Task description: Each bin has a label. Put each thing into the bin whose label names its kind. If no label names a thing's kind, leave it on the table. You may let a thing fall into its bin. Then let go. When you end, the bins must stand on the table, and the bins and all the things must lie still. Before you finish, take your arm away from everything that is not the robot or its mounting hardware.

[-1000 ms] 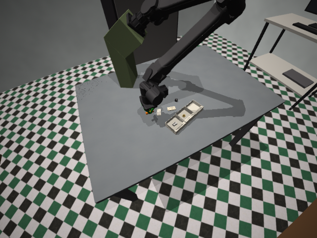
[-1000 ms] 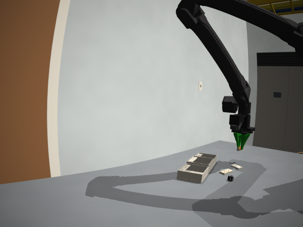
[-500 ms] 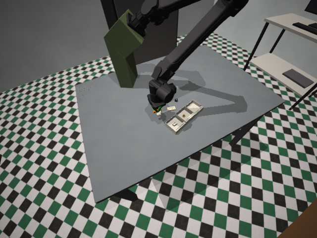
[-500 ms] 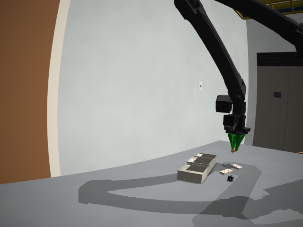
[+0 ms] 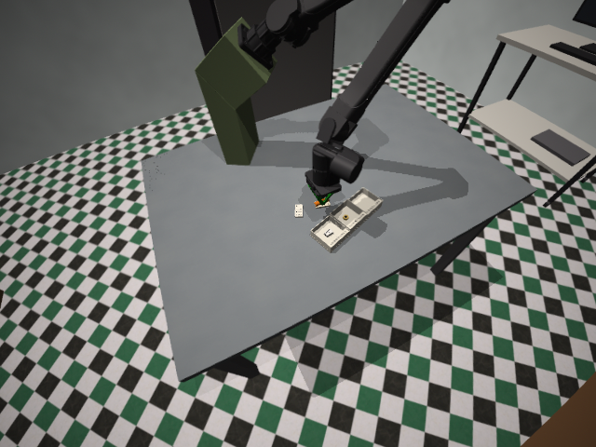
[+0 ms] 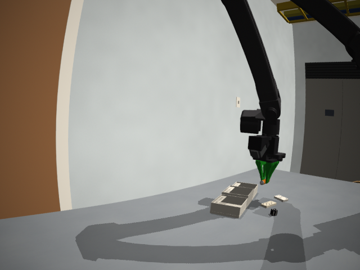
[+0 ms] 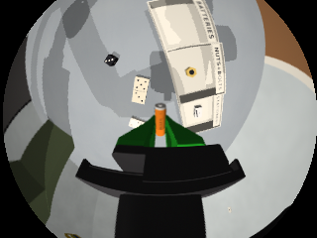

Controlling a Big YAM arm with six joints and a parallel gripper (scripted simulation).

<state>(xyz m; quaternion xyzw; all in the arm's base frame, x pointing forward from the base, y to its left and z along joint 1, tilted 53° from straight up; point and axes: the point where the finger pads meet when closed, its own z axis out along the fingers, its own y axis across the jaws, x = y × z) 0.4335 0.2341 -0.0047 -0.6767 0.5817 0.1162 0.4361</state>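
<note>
My gripper is now 8 cm to the right of the three joined white bins, 5 cm above it and 4 cm short of it. From my hand the other things lie so: orange battery right at my hand; black die 11 cm behind, 6 cm below, 5 cm to the left; brass nut 7 cm to the left, 6 cm below, 3 cm ahead.
</note>
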